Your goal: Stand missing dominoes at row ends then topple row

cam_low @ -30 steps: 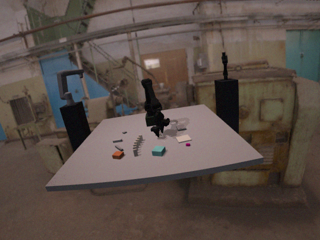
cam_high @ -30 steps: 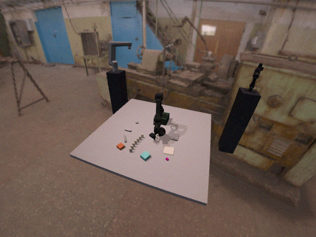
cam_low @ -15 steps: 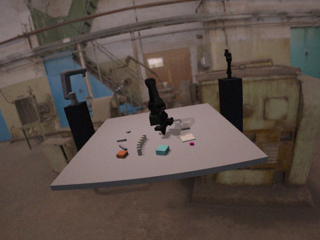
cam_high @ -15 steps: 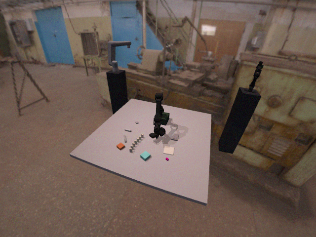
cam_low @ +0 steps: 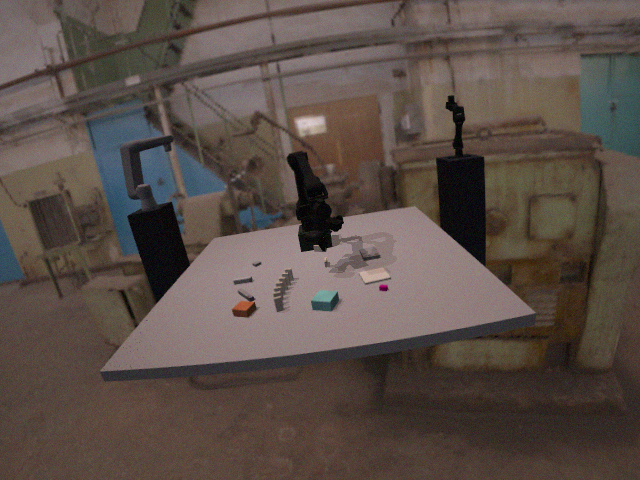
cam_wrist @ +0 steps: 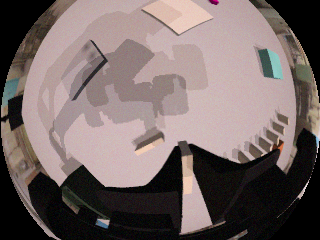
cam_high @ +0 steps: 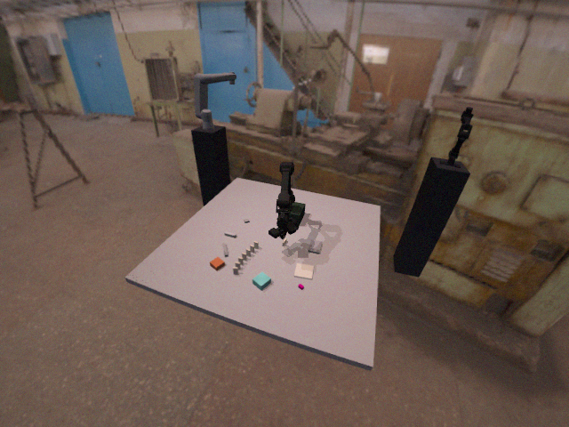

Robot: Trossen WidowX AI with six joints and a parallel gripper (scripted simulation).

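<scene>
Right now the cream tile is 170 mm to the left of my gripper tip, 140 mm ahead of it and 80 mm below it. Also, from my gripper tip: teal block 290 mm ahead, 70 mm below, 20 mm to the right; grey tile 190 mm to the left, 80 mm below, 80 mm behind; small magenta piece 250 mm ahead, 180 mm to the left, 80 mm below.
</scene>
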